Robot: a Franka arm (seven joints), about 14 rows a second.
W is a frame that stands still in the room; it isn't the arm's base.
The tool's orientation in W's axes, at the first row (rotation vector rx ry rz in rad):
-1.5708, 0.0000, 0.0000
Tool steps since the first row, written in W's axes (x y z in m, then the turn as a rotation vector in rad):
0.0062, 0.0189, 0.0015, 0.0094, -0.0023, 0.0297
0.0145, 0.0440, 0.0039, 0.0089, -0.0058, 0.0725
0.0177, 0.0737, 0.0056, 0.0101, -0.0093, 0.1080
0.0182, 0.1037, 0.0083, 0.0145, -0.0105, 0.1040
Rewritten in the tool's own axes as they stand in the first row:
0.0062, -0.0015, 0.0189, 0.0094, -0.0297, -0.0023
0.0145, -0.0039, 0.0440, 0.0089, -0.0725, -0.0058
0.0177, -0.0056, 0.0737, 0.0101, -0.1080, -0.0093
0.0182, -0.0083, 0.1037, 0.0145, -0.1040, -0.0105

